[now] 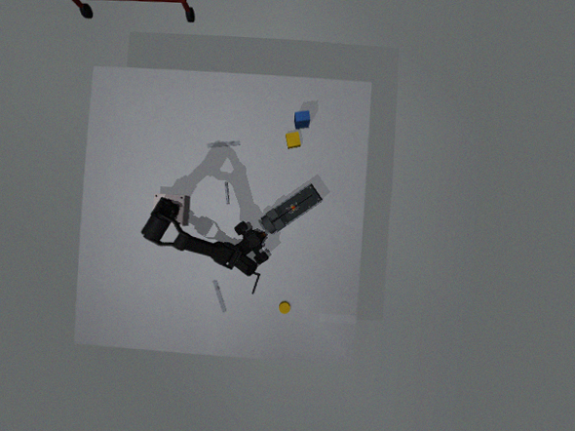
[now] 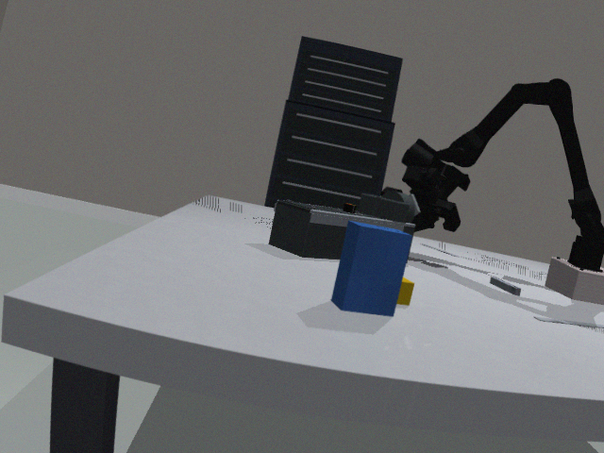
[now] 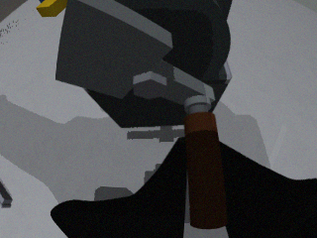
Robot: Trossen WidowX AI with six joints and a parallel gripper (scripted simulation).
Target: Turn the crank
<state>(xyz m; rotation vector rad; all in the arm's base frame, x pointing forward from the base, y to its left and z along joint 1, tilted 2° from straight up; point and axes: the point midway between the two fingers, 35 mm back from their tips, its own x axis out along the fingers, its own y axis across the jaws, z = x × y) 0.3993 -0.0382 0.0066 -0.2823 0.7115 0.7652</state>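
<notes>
The brown crank handle is 10 mm behind my gripper tip, 10 mm to the right of it and 30 mm above it. From my gripper tip the other things lie so: red pointer 100 mm ahead, 140 mm to the left, 40 mm above; then black hex key 210 mm to the right, 40 mm below; then yellow block 40 mm ahead, 440 mm to the left, 30 mm below.
</notes>
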